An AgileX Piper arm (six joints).
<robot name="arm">
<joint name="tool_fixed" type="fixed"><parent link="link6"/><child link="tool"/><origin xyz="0 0 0" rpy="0 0 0"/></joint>
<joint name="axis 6" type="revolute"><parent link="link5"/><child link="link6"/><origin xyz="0 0.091 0" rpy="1.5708 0 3.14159"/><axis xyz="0 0 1"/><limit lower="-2.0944" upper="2.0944"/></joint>
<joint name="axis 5" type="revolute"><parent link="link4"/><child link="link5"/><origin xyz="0 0 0" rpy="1.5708 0 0"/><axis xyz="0 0 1"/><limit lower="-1.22" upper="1.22"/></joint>
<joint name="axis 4" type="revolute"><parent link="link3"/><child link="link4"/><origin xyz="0.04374 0.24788 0" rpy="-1.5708 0 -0.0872"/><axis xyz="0 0 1"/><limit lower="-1.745" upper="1.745"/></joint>
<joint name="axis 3" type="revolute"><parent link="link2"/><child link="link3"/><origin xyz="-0.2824 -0.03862 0" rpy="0 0 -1.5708"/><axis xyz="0 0 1"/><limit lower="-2.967" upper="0"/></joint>
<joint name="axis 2" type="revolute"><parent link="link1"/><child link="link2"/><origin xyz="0 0 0" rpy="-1.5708 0 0"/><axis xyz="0 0 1"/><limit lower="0" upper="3.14"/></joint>
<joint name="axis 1" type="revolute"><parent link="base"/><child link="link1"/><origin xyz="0 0 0.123" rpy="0 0 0"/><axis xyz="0 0 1"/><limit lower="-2.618" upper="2.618"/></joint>
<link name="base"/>
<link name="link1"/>
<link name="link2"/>
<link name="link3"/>
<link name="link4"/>
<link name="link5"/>
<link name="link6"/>
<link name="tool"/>
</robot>
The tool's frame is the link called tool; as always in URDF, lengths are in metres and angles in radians.
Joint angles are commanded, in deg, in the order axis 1, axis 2, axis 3, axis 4, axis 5, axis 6. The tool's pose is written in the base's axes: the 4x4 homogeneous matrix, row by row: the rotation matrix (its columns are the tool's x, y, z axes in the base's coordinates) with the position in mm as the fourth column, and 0 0 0 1 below. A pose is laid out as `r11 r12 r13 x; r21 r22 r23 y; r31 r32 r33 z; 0 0 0 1`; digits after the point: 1 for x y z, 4 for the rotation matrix.
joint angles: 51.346 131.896 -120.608 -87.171 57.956 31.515
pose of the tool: -0.1533 -0.0314 0.9877 382.8; -0.8736 0.4715 -0.1205 355.3; -0.4619 -0.8813 -0.0997 292.7; 0 0 0 1
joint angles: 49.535 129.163 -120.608 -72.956 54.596 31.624
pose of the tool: -0.2337 -0.1632 0.9585 385.7; -0.7639 0.6407 -0.0771 342.9; -0.6016 -0.7502 -0.2744 299.0; 0 0 0 1
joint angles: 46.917 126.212 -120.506 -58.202 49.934 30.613
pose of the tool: -0.3081 -0.2732 0.9113 389.6; -0.6259 0.7796 0.0221 329.9; -0.7165 -0.5635 -0.4112 309.5; 0 0 0 1
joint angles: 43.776 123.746 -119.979 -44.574 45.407 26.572
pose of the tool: -0.3635 -0.3570 0.8604 395.4; -0.5173 0.8455 0.1323 315.9; -0.7747 -0.3971 -0.4921 318.9; 0 0 0 1
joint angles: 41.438 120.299 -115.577 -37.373 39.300 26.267
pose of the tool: -0.3768 -0.3981 0.8364 395.8; -0.4254 0.8765 0.2255 302.8; -0.8228 -0.2708 -0.4996 325.1; 0 0 0 1
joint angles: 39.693 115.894 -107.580 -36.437 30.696 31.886
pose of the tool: -0.3675 -0.4076 0.8359 391.3; -0.3164 0.9000 0.2998 288.9; -0.8745 -0.1543 -0.4598 325.8; 0 0 0 1
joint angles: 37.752 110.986 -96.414 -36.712 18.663 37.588
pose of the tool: -0.3494 -0.4496 0.8220 381.7; -0.2197 0.8922 0.3946 273.5; -0.9108 -0.0428 -0.4106 315.4; 0 0 0 1
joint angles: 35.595 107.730 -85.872 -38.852 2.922 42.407
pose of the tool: -0.3010 -0.5394 0.7864 371.7; -0.1384 0.8406 0.5236 262.5; -0.9435 0.0487 -0.3277 298.7; 0 0 0 1
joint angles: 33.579 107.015 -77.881 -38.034 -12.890 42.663
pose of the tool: -0.2608 -0.6375 0.7250 363.7; -0.0626 0.7605 0.6463 256.5; -0.9634 0.1232 -0.2383 277.6; 0 0 0 1
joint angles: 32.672 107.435 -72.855 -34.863 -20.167 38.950
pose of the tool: -0.2552 -0.6687 0.6983 358.5; -0.0466 0.7299 0.6819 251.2; -0.9658 0.1415 -0.2174 256.4; 0 0 0 1
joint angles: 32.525 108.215 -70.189 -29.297 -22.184 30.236
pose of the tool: -0.2289 -0.6696 0.7066 357.0; -0.0894 0.7372 0.6697 247.6; -0.9693 0.0901 -0.2287 240.1; 0 0 0 1
